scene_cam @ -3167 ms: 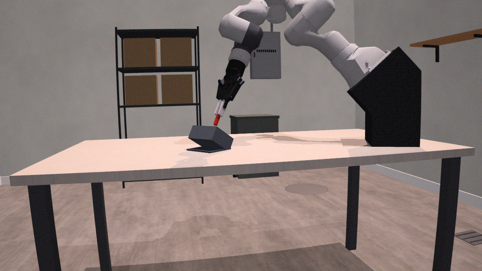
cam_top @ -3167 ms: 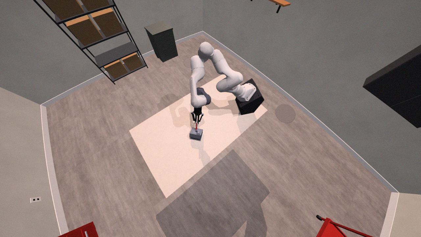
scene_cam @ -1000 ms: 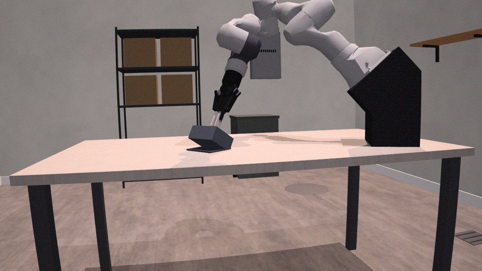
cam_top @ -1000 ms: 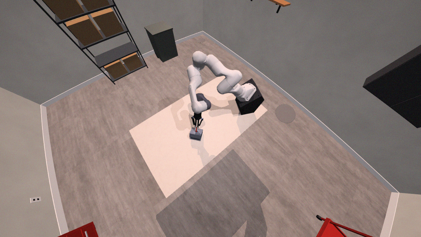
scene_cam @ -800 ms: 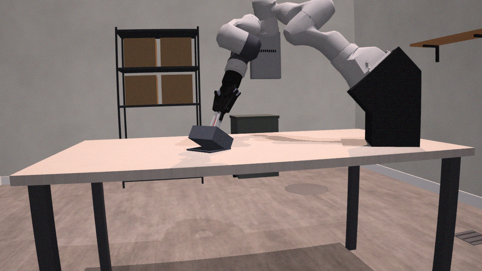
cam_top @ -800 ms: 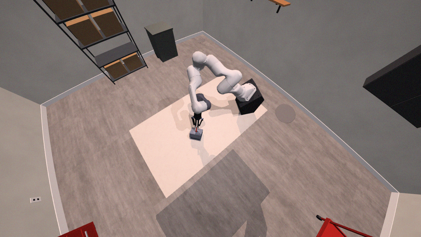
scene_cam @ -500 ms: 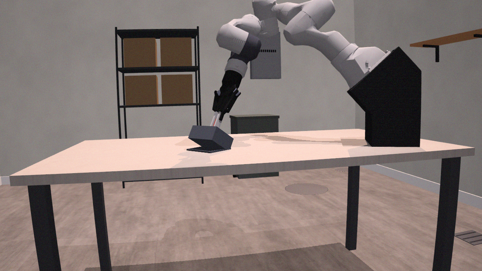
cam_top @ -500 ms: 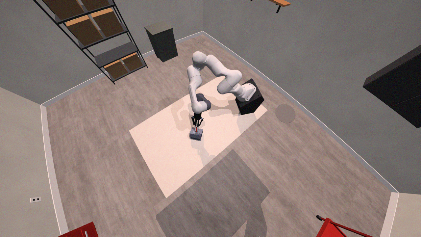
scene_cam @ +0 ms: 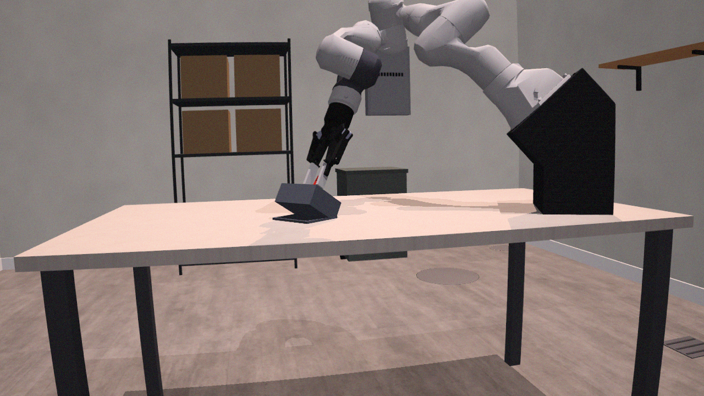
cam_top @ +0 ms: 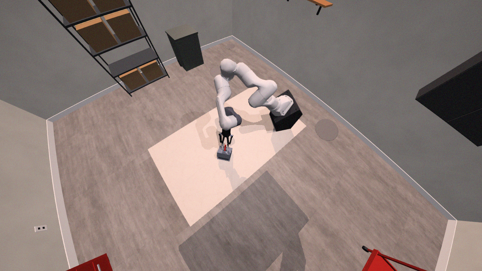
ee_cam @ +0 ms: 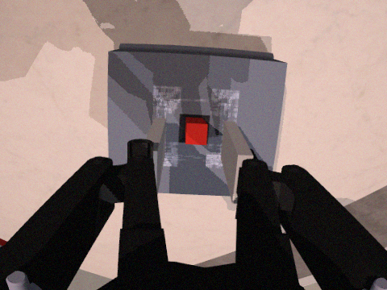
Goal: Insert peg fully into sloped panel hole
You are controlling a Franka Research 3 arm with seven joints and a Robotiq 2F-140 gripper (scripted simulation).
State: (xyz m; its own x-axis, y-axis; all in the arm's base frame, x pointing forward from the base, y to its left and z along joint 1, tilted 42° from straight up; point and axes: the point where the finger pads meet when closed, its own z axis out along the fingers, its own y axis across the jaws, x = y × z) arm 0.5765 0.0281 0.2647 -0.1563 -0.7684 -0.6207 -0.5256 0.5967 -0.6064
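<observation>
My hand is 30 mm above the red peg, 10 mm to the right of it and 10 mm short of it.
</observation>
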